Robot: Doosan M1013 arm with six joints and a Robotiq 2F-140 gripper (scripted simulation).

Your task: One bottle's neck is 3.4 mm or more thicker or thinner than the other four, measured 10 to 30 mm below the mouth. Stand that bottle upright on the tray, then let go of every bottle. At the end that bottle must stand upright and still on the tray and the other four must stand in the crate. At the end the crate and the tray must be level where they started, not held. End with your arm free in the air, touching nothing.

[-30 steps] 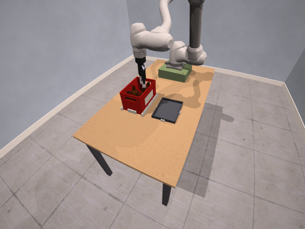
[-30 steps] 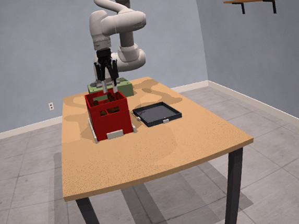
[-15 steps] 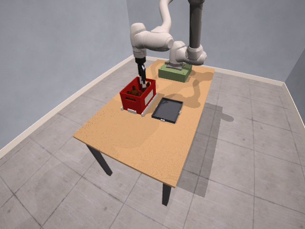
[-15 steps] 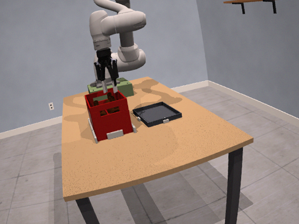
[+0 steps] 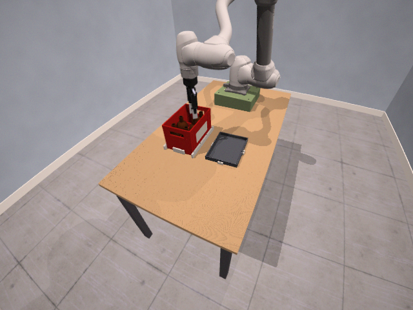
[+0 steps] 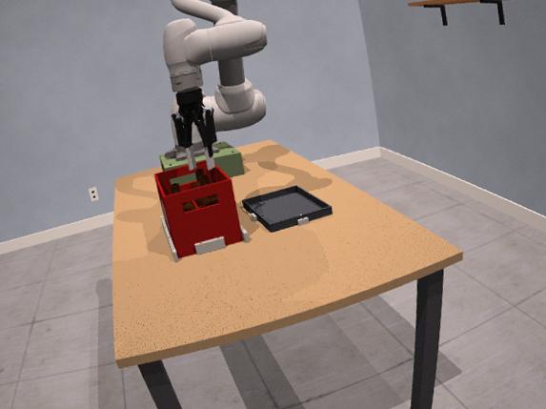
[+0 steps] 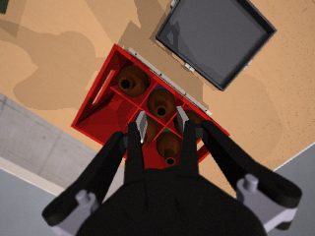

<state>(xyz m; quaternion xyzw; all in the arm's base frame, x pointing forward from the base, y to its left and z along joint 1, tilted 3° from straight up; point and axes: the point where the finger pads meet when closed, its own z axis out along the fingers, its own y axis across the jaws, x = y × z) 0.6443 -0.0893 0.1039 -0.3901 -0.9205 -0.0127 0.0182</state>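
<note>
The red crate lies 13 cm below my hand and 4 cm to the right of it. Also, from my hand: dark grey tray: 22 cm to the left, 20 cm below, 1 cm ahead; then glass bottle: 13 cm below, 9 cm to the right, 9 cm ahead.
</note>
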